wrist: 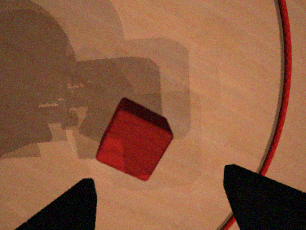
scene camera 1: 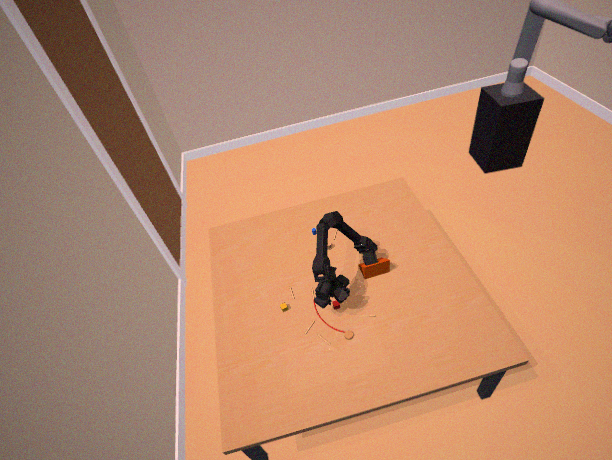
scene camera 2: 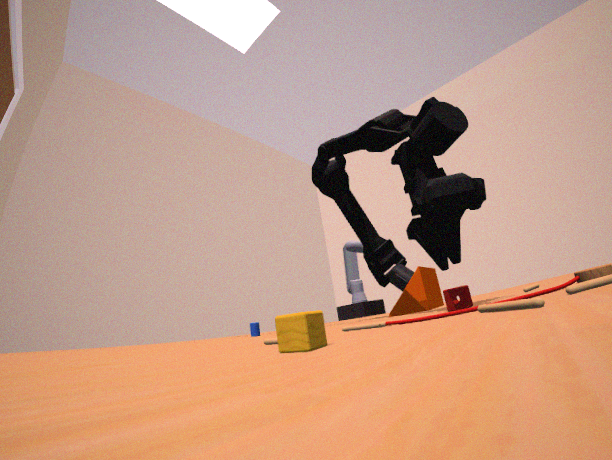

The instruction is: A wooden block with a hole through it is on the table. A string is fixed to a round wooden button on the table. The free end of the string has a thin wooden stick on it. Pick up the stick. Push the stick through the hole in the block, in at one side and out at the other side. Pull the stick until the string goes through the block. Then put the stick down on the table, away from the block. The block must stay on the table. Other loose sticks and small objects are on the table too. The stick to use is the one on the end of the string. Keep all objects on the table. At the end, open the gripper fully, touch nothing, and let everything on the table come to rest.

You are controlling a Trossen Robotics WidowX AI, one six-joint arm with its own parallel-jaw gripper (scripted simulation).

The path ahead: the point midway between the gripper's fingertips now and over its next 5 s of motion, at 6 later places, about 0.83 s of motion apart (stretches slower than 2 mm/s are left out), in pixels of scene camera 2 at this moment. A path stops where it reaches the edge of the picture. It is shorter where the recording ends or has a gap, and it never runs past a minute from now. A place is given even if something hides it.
The gripper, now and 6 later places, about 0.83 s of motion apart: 450, 267; 433, 272; 400, 281; 374, 281; 375, 299; 380, 324; 380, 315
